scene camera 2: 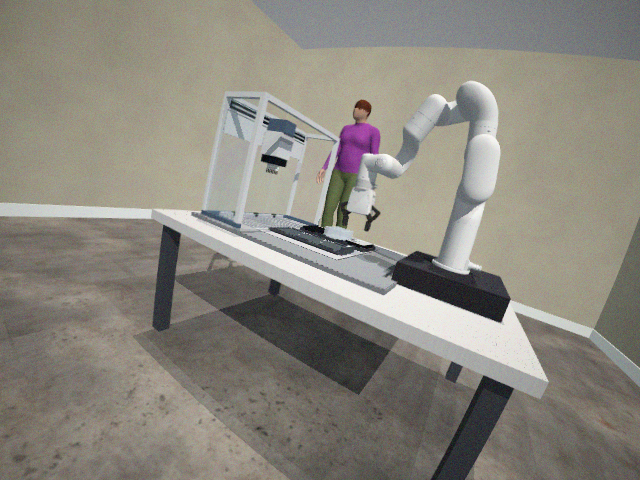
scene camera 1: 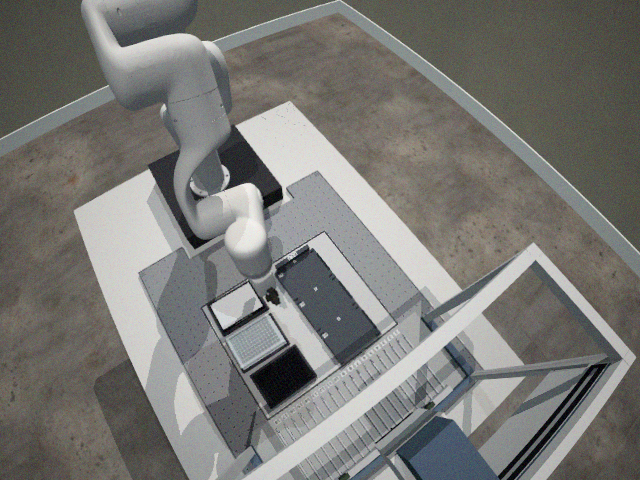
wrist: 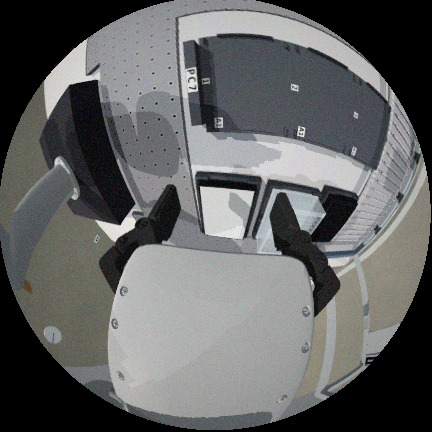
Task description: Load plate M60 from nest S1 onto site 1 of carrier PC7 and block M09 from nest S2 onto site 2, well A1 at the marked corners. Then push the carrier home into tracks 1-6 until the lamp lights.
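Places are measured from the arm's base along level axes (x ahead, y left, z up), in millimetres.
Pixels of known places: gripper, fingertip midpoint: point(scene camera 2: 355, 228) point(wrist: 225, 199); arm's base, link origin: point(scene camera 2: 450, 267) point(scene camera 1: 210, 180) point(wrist: 66, 177).
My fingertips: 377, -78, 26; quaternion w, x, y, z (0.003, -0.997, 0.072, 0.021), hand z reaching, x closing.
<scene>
For each thing: its top centre in the pictures, then the offset to it from my fingertips, as dx, dy, dz. "spot": a spot on its surface instead.
- dark grey carrier PC7, top centre: point(wrist: 335, 99) point(scene camera 1: 326, 300) point(scene camera 2: 312, 233) +132, +101, -56
- white-topped plate, top centre: point(wrist: 224, 217) point(scene camera 1: 236, 305) point(scene camera 2: 360, 242) -16, -88, -60
- clear plate, top centre: point(wrist: 287, 236) point(scene camera 1: 254, 340) point(scene camera 2: 340, 228) +93, -106, -33
- black block, top centre: point(wrist: 330, 224) point(scene camera 1: 282, 375) point(scene camera 2: 317, 227) +203, -109, -60
- blue-topped pipetting head, surface spot: point(scene camera 1: 444, 449) spot: +423, -11, +373
The dark grey carrier PC7 point(scene camera 1: 325, 304) point(scene camera 2: 310, 239) point(wrist: 250, 85) lies outside the numbered tracks point(wrist: 380, 200), with its label at the robot's side. No plate or block shows on it. Beside it, in a row, are a white-topped plate point(scene camera 1: 236, 304) point(wrist: 225, 212), a clear plate point(scene camera 1: 256, 341) point(scene camera 2: 338, 233) point(wrist: 311, 207) and a black block point(scene camera 1: 283, 377) point(wrist: 341, 212). The names M60 and M09 and the nest labels cannot be read. My gripper point(scene camera 2: 355, 223) point(wrist: 225, 199) is open and empty, above the row's robot end; one finger overlaps the clear plate in the wrist view.
The white enclosure frame point(scene camera 1: 480, 298) point(scene camera 2: 252, 160) stands over the tracks at the far end, with a blue-topped pipetting head point(scene camera 1: 444, 449) point(scene camera 2: 281, 126) inside. The arm's black base point(scene camera 2: 449, 284) point(wrist: 95, 150) is at the near end. A person in purple point(scene camera 2: 357, 144) stands behind the table.
</scene>
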